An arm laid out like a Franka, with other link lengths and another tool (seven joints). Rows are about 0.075 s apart.
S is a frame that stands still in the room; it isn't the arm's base.
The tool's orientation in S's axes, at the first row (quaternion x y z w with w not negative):
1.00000 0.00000 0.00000 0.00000
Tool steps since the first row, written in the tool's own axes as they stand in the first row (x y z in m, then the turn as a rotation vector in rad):
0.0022 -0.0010 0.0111 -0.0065 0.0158 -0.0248
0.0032 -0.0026 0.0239 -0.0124 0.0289 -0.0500
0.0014 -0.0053 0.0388 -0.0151 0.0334 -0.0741
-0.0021 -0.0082 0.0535 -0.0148 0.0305 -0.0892
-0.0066 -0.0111 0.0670 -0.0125 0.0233 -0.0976
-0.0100 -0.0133 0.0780 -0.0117 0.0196 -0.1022
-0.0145 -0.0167 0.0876 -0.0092 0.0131 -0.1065
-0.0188 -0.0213 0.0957 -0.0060 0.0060 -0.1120
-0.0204 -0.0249 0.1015 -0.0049 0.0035 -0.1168
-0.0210 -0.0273 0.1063 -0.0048 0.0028 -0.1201
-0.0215 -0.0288 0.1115 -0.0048 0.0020 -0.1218
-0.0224 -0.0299 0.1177 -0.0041 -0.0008 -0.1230
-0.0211 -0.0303 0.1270 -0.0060 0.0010 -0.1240
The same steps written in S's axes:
0.0022 0.0010 -0.0111 -0.0065 -0.0158 0.0248
0.0032 0.0026 -0.0239 -0.0124 -0.0289 0.0500
0.0014 0.0053 -0.0388 -0.0151 -0.0334 0.0741
-0.0021 0.0082 -0.0535 -0.0148 -0.0305 0.0892
-0.0066 0.0111 -0.0670 -0.0125 -0.0233 0.0976
-0.0100 0.0133 -0.0780 -0.0117 -0.0196 0.1022
-0.0145 0.0167 -0.0876 -0.0092 -0.0131 0.1065
-0.0188 0.0213 -0.0957 -0.0060 -0.0060 0.1120
-0.0204 0.0249 -0.1015 -0.0049 -0.0035 0.1168
-0.0210 0.0273 -0.1063 -0.0048 -0.0028 0.1201
-0.0215 0.0288 -0.1115 -0.0048 -0.0020 0.1218
-0.0224 0.0299 -0.1177 -0.0041 0.0008 0.1230
-0.0211 0.0303 -0.1270 -0.0060 -0.0010 0.1240

